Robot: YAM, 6 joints.
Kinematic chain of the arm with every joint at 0, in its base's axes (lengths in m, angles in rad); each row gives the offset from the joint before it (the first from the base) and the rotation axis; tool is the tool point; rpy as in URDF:
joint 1: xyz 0 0 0.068 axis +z
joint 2: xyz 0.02 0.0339 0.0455 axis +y
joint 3: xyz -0.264 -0.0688 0 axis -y
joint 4: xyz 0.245 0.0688 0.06 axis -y
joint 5: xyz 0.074 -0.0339 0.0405 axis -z
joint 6: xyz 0.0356 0 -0.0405 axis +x
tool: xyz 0 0 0 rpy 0 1.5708 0
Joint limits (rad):
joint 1: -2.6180..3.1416
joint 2: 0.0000..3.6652
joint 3: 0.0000..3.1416
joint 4: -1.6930..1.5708
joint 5: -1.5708..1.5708
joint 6: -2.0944..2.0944
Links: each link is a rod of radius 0.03 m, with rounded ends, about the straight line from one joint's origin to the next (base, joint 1, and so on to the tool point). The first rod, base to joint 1, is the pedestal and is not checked.
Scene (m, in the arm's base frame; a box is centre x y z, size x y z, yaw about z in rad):
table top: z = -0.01
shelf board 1: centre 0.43 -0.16 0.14 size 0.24 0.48 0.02 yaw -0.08
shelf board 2: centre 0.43 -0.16 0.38 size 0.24 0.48 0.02 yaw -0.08
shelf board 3: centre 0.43 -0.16 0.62 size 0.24 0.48 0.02 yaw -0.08
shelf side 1: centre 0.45 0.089 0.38 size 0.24 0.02 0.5 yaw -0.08
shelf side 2: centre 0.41 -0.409 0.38 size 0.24 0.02 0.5 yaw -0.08
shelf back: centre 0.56 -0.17 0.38 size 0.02 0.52 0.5 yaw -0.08
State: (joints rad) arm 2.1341 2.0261 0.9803 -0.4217 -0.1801 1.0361
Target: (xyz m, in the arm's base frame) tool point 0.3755 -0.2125 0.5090
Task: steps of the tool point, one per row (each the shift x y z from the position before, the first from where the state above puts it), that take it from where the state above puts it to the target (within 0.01 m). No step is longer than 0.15 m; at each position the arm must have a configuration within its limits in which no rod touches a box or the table.
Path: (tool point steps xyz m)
1: 0.0701 0.0488 0.0641
2: 0.0843 0.0149 0.0686
3: 0.0812 -0.0226 0.0695
4: 0.0602 -0.0552 0.0662
5: 0.0259 -0.0741 0.0589
6: 0.0572 -0.0408 0.0114
7: 0.0430 -0.0594 0.0159
8: 0.0220 -0.0723 0.0199
9: -0.0036 -0.0769 0.0231
10: -0.0298 -0.0716 0.0252
11: -0.0523 -0.0566 0.0260
12: 0.0612 -0.0165 0.0106
13: 0.0660 -0.0058 0.0001
14: 0.0675 0.0067 -0.0107

